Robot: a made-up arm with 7 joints.
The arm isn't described. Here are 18 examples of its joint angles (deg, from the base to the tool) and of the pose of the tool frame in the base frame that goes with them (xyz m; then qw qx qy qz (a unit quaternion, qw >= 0)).
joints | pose
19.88 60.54 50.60 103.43 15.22 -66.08 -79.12 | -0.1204 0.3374 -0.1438 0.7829 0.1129 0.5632 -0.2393
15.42 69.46 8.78 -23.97 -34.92 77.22 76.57 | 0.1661 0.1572 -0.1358 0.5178 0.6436 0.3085 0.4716
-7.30 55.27 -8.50 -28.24 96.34 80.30 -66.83 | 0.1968 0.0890 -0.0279 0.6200 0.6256 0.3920 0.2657
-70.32 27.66 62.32 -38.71 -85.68 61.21 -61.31 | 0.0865 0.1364 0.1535 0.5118 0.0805 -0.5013 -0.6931
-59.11 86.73 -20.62 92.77 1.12 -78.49 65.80 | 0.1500 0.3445 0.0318 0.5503 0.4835 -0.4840 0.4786
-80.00 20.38 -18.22 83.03 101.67 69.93 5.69 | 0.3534 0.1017 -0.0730 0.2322 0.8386 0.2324 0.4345
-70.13 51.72 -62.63 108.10 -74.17 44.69 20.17 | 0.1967 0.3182 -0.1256 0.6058 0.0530 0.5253 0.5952
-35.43 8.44 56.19 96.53 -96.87 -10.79 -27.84 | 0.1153 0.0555 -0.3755 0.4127 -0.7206 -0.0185 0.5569
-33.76 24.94 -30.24 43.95 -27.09 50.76 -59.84 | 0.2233 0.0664 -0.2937 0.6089 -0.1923 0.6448 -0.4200
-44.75 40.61 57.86 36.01 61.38 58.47 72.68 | 0.1731 0.3291 -0.0740 0.1112 0.4272 0.2775 0.8533
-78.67 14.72 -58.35 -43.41 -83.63 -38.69 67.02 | 0.0454 -0.1388 0.0882 0.7309 -0.5416 0.0902 -0.4054
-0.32 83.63 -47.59 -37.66 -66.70 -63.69 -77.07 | 0.1309 0.0238 -0.1256 0.5320 -0.1260 -0.2298 -0.8052
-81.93 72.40 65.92 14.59 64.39 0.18 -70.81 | 0.0020 0.2951 0.2025 0.8266 0.4222 -0.0204 0.3715
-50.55 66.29 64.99 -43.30 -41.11 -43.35 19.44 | -0.0401 0.0743 0.1634 0.1876 0.0990 -0.9772 0.0071
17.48 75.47 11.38 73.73 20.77 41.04 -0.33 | -0.0476 0.4050 -0.0610 0.1519 0.4930 0.7527 0.4090
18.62 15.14 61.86 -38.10 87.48 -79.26 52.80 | 0.1009 0.1731 -0.0626 0.4527 0.7695 -0.4413 -0.0905
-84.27 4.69 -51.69 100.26 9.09 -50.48 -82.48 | 0.3498 -0.0349 -0.1421 0.3191 0.4720 0.2023 -0.7965
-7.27 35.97 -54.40 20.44 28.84 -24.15 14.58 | 0.0937 -0.0070 -0.3111 0.7746 0.4033 0.0221 -0.4867
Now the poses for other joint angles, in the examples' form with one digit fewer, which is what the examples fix.
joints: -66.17 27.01 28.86 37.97 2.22 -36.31 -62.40
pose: 0.328 0.159 0.034 0.831 0.315 -0.343 -0.304
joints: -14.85 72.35 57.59 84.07 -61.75 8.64 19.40
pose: 0.044 0.405 -0.107 0.588 -0.317 0.019 0.744
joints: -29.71 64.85 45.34 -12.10 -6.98 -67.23 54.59
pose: 0.127 0.132 0.149 0.358 0.077 -0.915 0.168
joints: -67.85 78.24 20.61 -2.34 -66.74 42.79 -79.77
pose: 0.183 0.133 0.219 0.703 0.207 -0.163 -0.660
